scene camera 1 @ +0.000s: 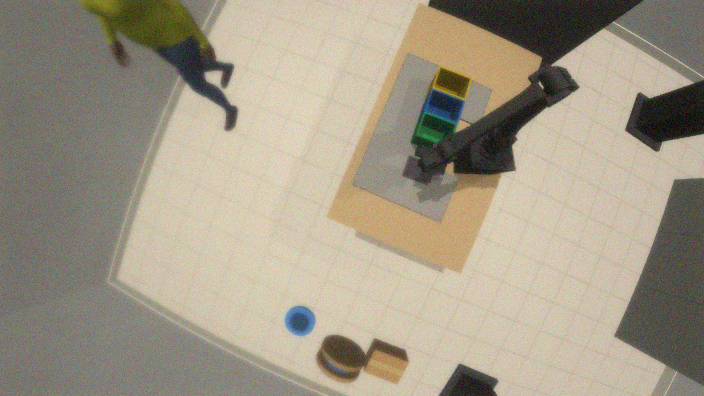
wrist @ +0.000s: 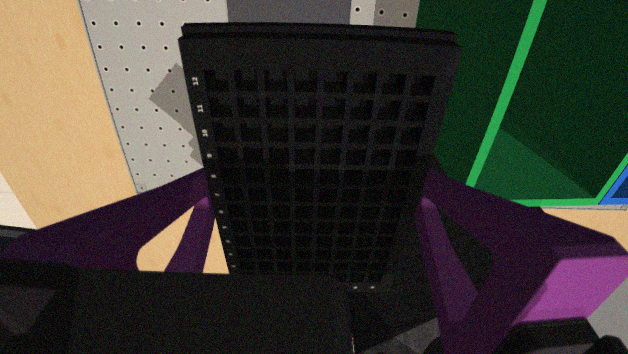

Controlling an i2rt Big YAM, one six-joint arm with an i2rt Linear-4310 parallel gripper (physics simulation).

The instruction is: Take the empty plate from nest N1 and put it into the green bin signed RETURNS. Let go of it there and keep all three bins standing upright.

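Frame: origin at the arm's base, x ahead, y left, z up, level; metres.
Where they show: gripper, fingertip midpoint: (wrist: 315, 178); arm's base at its link origin: (scene camera 1: 490, 148).
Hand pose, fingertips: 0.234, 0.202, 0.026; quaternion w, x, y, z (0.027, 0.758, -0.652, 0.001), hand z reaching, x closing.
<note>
Each offset is from my fingertips to the centre of the thing, as dx, dy, dz. Level surfaces: height alone.
My gripper (scene camera 1: 434, 161) (wrist: 315, 178) is shut on the black plate @(-0.003, +0.000, +0.007) (wrist: 325, 120), with one purple finger at each long side. The plate is held raised above the board, and its wells look empty. The grey nest @(+0.002, +0.018, -0.227) (scene camera 1: 412, 169) (wrist: 290, 11) shows partly, lower and beyond the plate's far end in the wrist view. The green bin @(+0.040, -0.170, -0.145) (scene camera 1: 434, 135) (wrist: 507, 90) stands upright close to the gripper, to the plate's right in the wrist view. Its sign does not show. The blue bin @(+0.056, -0.300, -0.145) (scene camera 1: 444, 103) and the yellow bin @(+0.072, -0.430, -0.145) (scene camera 1: 453, 84) stand upright in a row behind it.
The bins stand on a grey perforated board @(dz -0.234) (scene camera 1: 385, 150) (wrist: 135, 70) on a wooden table @(dz -0.247) (scene camera 1: 400, 235) (wrist: 55, 100). The dark arm (scene camera 1: 495, 120) reaches in from the right, close past the green bin's corner. A person (scene camera 1: 150, 25) is on the floor at upper left.
</note>
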